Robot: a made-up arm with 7 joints.
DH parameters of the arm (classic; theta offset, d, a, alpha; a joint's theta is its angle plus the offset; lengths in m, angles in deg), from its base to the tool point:
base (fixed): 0 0.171 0 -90
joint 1: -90 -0.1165 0.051 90
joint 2: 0 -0.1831 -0.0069 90
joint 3: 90 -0.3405 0.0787 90
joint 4: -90 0.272 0.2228 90
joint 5: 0 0.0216 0.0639 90
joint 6: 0 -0.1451 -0.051 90
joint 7: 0 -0.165 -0.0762 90
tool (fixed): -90 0.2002 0 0
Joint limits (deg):
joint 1: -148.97..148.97
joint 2: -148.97..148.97
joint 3: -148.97..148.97
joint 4: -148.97..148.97
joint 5: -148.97..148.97
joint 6: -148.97..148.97
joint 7: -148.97..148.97
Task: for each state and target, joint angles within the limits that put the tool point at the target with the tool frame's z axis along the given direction. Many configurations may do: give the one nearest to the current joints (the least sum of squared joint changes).
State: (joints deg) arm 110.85 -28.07 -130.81 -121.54 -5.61 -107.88 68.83
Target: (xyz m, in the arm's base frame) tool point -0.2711 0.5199 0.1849 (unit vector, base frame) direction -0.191 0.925 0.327
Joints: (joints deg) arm 94.64 -43.71 -148.97 -90.30 -28.19 -56.39 38.87
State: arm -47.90 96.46 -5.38 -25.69 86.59 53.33 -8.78
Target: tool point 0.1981 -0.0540 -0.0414 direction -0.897 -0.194 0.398
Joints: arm -28.91 89.79 -28.33 -14.20 109.79 60.03 -15.11
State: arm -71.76 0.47 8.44 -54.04 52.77 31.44 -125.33
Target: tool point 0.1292 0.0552 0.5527 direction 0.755 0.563 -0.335
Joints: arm -31.62 -19.68 5.91 -88.47 68.11 23.53 -133.28
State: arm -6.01 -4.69 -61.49 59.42 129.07 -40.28 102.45
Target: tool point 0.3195 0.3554 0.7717 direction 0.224 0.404 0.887
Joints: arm -33.13 -10.56 -54.50 18.23 98.77 8.56 128.65
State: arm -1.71 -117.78 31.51 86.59 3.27 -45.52 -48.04
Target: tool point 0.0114 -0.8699 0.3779 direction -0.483 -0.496 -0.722
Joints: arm 37.53 -137.58 37.46 44.67 4.51 -28.88 -38.37
